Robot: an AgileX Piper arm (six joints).
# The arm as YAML. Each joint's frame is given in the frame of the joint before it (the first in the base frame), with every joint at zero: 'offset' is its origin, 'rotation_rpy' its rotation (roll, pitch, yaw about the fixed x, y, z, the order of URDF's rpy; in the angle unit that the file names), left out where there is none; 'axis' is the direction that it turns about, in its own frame. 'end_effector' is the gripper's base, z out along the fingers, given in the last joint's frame.
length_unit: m
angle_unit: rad
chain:
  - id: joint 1
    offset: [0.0, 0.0, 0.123]
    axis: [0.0, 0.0, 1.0]
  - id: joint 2
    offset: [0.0, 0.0, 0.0]
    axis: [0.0, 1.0, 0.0]
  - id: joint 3
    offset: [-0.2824, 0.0, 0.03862]
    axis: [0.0, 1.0, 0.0]
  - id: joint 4
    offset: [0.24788, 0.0, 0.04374]
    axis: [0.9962, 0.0, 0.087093]
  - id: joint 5
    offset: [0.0, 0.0, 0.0]
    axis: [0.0, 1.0, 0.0]
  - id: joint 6
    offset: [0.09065, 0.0, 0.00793]
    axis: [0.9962, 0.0, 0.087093]
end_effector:
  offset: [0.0, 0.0, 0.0]
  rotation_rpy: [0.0, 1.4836, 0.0]
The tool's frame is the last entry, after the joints.
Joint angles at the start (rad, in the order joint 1, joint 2, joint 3, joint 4, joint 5, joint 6): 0.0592 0.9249 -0.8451 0.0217 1.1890 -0.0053
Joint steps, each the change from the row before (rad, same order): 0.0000 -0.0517 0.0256 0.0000 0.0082 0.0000; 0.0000 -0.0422 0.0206 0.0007 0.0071 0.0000; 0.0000 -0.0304 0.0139 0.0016 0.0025 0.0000; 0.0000 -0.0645 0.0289 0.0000 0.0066 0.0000; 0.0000 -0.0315 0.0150 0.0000 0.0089 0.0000; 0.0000 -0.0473 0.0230 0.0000 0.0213 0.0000; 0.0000 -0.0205 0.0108 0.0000 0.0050 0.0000; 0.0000 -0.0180 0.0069 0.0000 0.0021 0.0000; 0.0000 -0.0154 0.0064 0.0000 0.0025 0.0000; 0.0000 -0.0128 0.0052 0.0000 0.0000 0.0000; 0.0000 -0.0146 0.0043 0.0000 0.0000 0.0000; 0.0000 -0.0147 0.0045 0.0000 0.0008 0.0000
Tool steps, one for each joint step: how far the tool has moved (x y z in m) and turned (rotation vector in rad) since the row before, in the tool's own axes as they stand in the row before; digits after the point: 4 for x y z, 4 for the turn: 0.0111 0.0001 -0.0042 -0.0001 -0.0179 -0.0005; 0.0090 0.0001 -0.0031 -0.0007 -0.0145 -0.0002; 0.0061 0.0002 -0.0023 -0.0016 -0.0140 0.0002; 0.0130 0.0001 -0.0045 -0.0001 -0.0290 -0.0008; 0.0069 0.0000 -0.0018 -0.0001 -0.0076 -0.0004; 0.0112 0.0000 -0.0022 -0.0002 -0.0030 -0.0006; 0.0046 0.0000 -0.0006 0.0000 -0.0047 -0.0002; 0.0034 0.0000 -0.0011 0.0000 -0.0090 -0.0003; 0.0030 0.0000 -0.0008 0.0000 -0.0065 -0.0002; 0.0023 0.0000 -0.0006 0.0000 -0.0076 -0.0002; 0.0024 0.0000 -0.0011 0.0000 -0.0103 -0.0002; 0.0025 0.0000 -0.0011 0.0000 -0.0094 -0.0002
